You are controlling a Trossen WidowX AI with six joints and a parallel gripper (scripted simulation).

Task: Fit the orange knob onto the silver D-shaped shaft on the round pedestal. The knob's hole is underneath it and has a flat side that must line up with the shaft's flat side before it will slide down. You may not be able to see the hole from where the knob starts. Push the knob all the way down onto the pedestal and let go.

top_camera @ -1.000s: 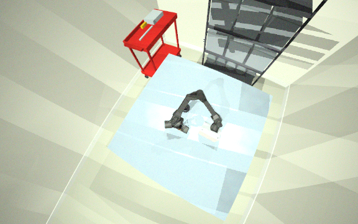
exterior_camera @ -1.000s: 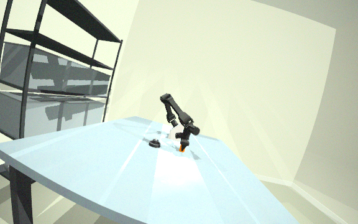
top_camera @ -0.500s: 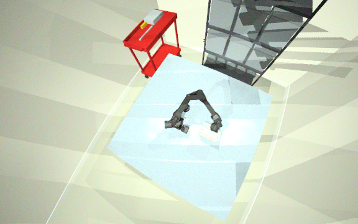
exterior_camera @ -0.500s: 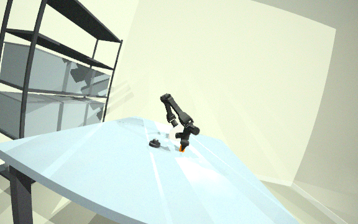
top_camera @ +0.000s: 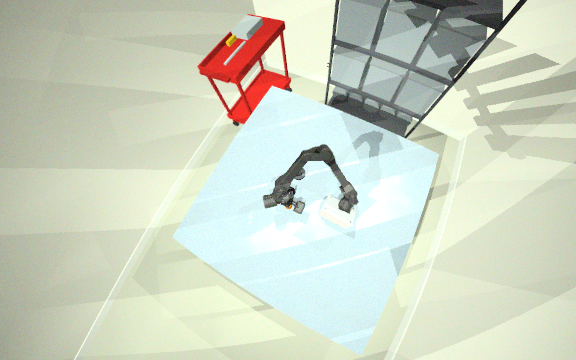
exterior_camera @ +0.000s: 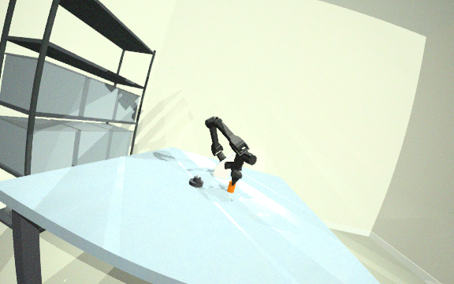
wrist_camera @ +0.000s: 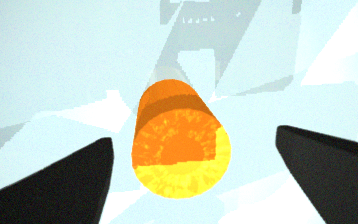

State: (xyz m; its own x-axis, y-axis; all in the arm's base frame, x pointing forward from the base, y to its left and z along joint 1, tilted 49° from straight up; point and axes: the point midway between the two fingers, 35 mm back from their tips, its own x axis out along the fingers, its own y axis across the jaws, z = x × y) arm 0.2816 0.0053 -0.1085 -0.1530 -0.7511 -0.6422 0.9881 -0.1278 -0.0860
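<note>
Right now my gripper tip is 10 mm short of the orange knob and 10 mm above it. Round my gripper tip: dark round pedestal: 210 mm to the right, 30 mm ahead, 20 mm below.
</note>
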